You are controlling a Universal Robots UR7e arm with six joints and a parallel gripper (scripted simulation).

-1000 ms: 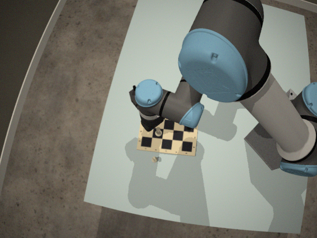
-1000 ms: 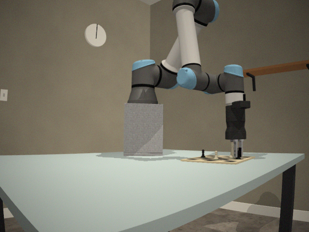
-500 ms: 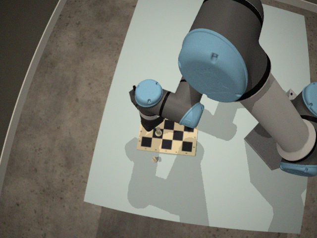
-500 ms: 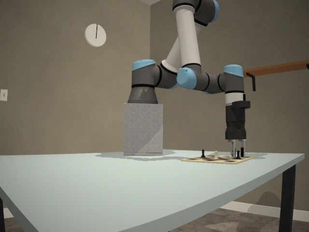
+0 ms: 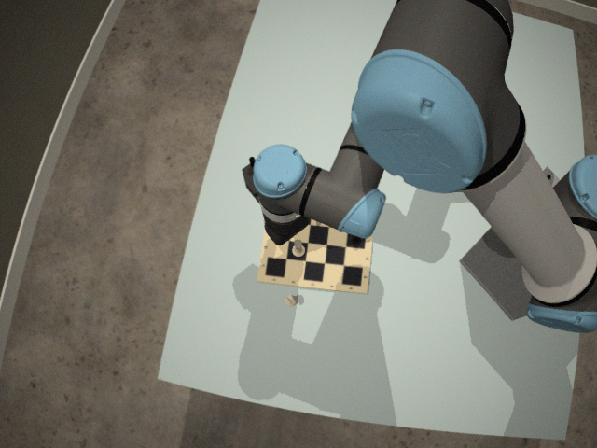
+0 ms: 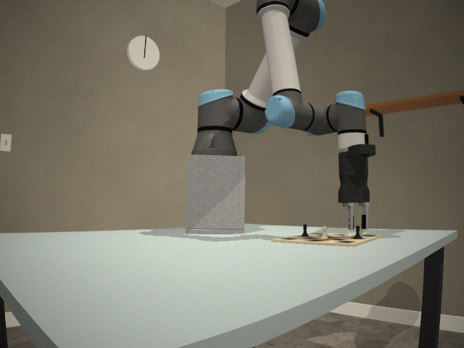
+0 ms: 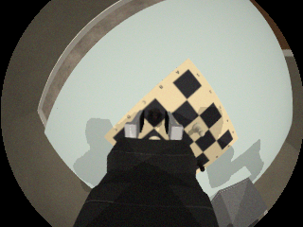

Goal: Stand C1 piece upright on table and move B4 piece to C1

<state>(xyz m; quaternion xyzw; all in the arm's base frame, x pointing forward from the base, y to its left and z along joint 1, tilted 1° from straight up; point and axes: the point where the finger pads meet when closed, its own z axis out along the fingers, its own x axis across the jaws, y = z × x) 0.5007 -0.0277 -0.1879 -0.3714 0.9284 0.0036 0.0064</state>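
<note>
Right now my hand is 40 mm past the white king, 40 mm to the right of it and 10 mm above it. The rest, counted from my hand: white pawn (70 mm behind, 40 mm to the right, 30 mm below); chessboard (80 mm behind, 40 mm below).
</note>
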